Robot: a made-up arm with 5 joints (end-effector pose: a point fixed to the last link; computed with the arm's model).
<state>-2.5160 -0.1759 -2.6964 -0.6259 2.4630</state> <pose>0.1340 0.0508 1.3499 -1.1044 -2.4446 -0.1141</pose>
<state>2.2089 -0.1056 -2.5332 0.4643 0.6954</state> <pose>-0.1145 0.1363 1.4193 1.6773 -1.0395 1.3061</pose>
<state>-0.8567 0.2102 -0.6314 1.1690 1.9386</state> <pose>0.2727 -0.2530 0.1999 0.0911 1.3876 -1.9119</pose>
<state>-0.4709 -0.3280 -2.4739 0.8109 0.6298</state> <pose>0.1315 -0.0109 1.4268 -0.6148 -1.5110 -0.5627</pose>
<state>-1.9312 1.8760 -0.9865 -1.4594 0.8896</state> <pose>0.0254 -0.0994 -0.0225 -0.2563 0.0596 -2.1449</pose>
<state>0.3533 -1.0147 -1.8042 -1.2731 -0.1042</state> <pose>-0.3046 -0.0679 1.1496 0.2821 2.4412 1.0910</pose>
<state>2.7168 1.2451 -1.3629 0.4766 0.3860</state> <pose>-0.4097 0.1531 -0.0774 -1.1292 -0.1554 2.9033</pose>
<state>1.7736 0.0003 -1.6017 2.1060 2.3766</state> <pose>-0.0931 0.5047 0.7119 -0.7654 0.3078 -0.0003</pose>
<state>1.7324 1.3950 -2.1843 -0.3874 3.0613</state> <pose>-0.1269 0.7856 0.2764 0.9324 0.9324 -0.2465</pose>
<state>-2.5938 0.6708 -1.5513 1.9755 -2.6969</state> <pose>-0.3901 -0.3027 0.3208 -0.2003 -0.8117 0.5859</pose>
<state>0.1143 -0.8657 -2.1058 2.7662 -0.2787</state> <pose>-0.0136 0.0505 1.0915 -0.5342 0.0256 1.0358</pose>
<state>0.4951 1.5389 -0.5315 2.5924 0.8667</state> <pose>-0.1205 -0.0458 0.3299 0.6571 -2.1325 -0.0408</pose>
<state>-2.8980 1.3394 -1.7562 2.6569 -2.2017</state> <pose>-0.2972 -0.1331 0.1532 0.3378 -1.7577 -0.1470</pose>
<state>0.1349 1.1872 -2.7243 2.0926 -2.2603</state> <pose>0.7256 0.1439 0.4699 0.2176 -0.2380 3.0450</pose>
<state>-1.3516 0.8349 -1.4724 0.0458 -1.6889</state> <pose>0.2435 -0.6883 0.2723 -1.0243 0.4142 0.9250</pose>
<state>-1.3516 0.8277 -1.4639 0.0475 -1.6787</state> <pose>0.2433 -0.6870 0.2731 -1.0202 0.4121 0.9153</pose>
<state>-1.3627 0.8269 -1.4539 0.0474 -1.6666</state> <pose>0.2351 -0.6859 0.2688 -1.0066 0.4133 0.8951</pose>
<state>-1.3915 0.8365 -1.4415 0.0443 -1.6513</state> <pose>0.2142 -0.6848 0.2563 -0.9781 0.4193 0.8579</pose>
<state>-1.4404 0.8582 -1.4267 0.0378 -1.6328</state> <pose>0.1793 -0.6819 0.2346 -0.9330 0.4301 0.8013</pose>
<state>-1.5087 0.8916 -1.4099 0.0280 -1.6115</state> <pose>0.1316 -0.6745 0.2048 -0.8726 0.4440 0.7254</pose>
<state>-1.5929 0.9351 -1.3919 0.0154 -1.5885</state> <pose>0.0753 -0.6596 0.1689 -0.8005 0.4584 0.6333</pose>
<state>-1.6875 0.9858 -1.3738 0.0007 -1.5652</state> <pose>0.0160 -0.6355 0.1300 -0.7218 0.4706 0.5303</pose>
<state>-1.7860 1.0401 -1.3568 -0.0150 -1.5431</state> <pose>-0.0401 -0.6030 0.0911 -0.6422 0.4789 0.4233</pose>
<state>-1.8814 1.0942 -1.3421 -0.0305 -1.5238</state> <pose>-0.0879 -0.5652 0.0552 -0.5674 0.4824 0.3201</pose>
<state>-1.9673 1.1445 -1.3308 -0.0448 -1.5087</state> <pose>-0.1249 -0.5269 0.0244 -0.5023 0.4820 0.2283</pose>
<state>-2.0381 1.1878 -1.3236 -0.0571 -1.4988</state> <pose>-0.1507 -0.4929 0.0000 -0.4506 0.4792 0.1544</pose>
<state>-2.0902 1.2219 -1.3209 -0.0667 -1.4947</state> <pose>-0.1670 -0.4669 -0.0177 -0.4145 0.4758 0.1027</pose>
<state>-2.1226 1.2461 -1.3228 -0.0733 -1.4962</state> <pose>-0.1762 -0.4507 -0.0289 -0.3939 0.4734 0.0744</pose>
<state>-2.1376 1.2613 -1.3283 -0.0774 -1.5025</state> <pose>-0.1803 -0.4434 -0.0349 -0.3867 0.4727 0.0667</pose>
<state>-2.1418 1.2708 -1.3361 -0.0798 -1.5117</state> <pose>-0.1819 -0.4419 -0.0375 -0.3877 0.4732 0.0718</pose>
